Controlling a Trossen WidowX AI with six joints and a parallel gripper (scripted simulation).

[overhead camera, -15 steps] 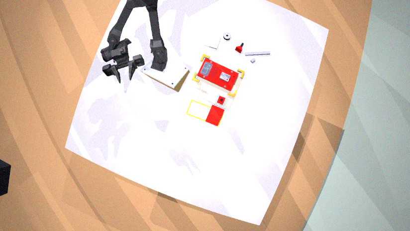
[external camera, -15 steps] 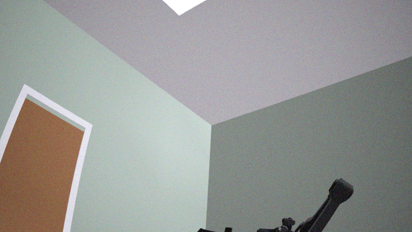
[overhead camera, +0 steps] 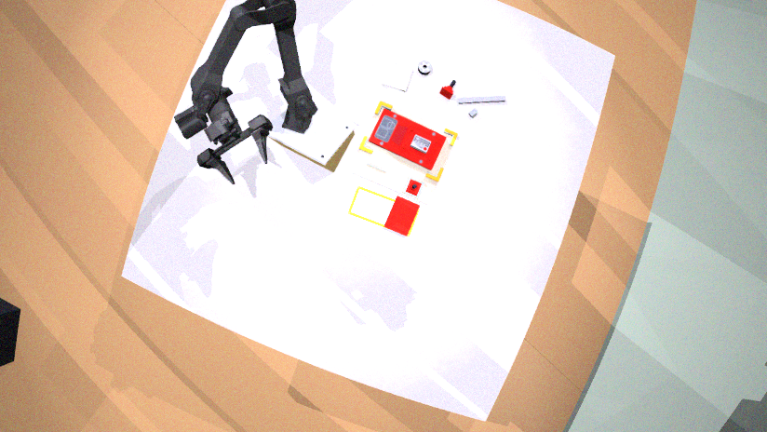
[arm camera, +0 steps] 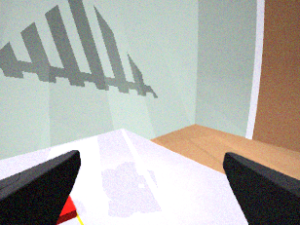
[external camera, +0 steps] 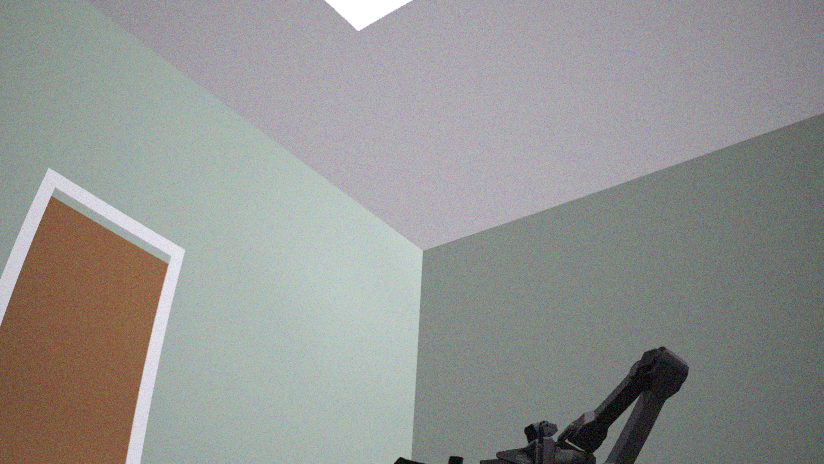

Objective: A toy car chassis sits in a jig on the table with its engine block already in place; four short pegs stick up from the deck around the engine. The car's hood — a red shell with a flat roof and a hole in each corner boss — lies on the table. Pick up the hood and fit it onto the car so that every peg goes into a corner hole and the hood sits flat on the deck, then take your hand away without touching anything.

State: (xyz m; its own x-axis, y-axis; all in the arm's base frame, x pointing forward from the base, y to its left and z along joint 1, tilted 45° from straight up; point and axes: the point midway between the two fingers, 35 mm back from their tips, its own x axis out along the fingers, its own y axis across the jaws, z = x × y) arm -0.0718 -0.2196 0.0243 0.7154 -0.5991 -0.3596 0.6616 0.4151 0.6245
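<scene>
Right now my gripper tip is 360 mm short of the red hood, 310 mm above it and 20 mm to the right of it. From my gripper tip the other things lie so: grey ring (470 mm to the left, 310 mm below, 290 mm ahead); grey bar (490 mm ahead, 430 mm to the left, 320 mm below).
</scene>
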